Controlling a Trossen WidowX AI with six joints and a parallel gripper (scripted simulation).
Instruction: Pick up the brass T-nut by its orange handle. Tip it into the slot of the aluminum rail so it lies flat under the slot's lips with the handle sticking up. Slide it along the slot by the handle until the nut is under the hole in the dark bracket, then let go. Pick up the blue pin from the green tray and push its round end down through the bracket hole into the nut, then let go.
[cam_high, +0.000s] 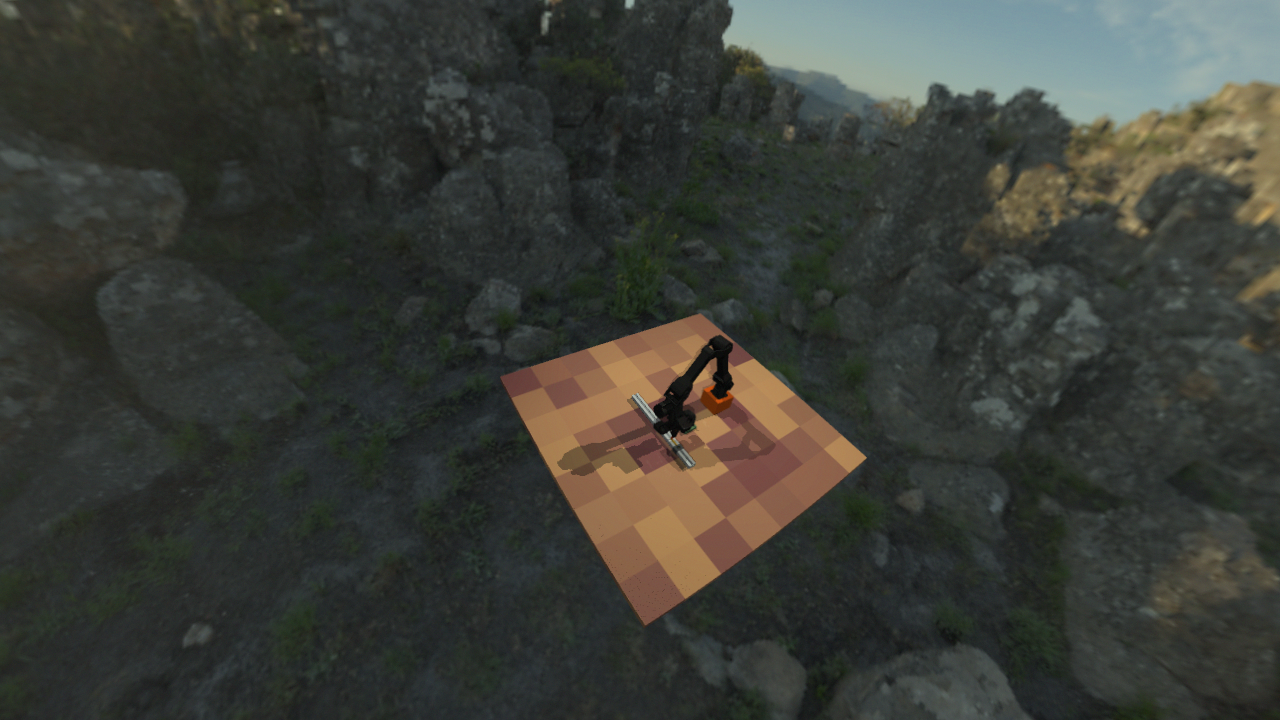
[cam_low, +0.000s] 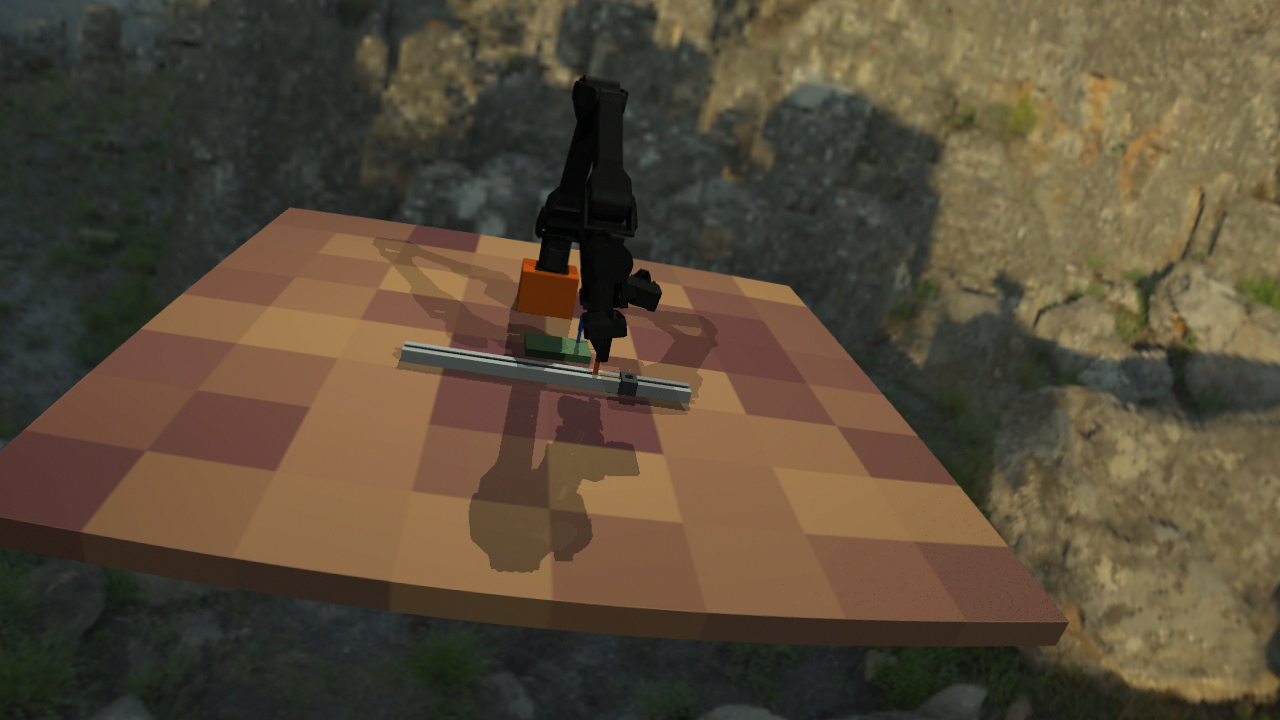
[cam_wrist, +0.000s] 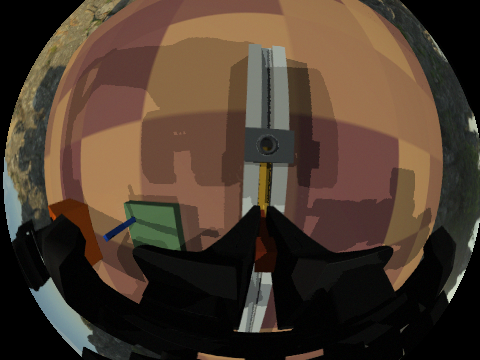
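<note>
The blue pin is 13 cm behind my gripper tip, 4 cm to the right of it and 2 cm below it. Also, from my gripper tip: green tray (12 cm behind, 6 cm to the right, 4 cm below); then brass T-nut (2 cm to the left).
</note>
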